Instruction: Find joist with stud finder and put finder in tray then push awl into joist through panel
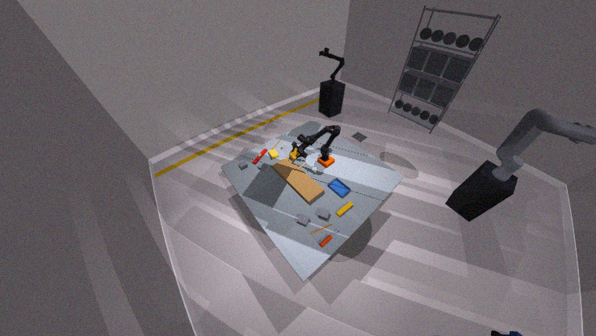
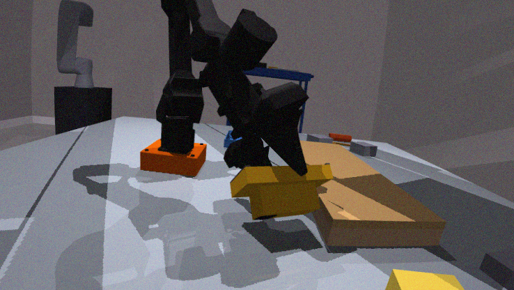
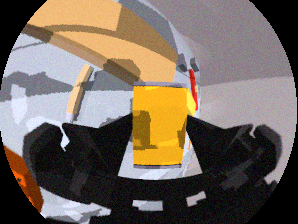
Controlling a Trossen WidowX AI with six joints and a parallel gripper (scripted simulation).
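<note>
My gripper tip is 40 mm to the left of the green square light, 30 mm past it and 30 mm above it. Round my gripper tip: awl: 110 mm to the left, 60 mm below, 40 mm behind; yellow stud finder: 30 mm to the right, 20 mm below, 20 mm behind; yellow block: 190 mm to the right, 130 mm ahead, 50 mm below.
</note>
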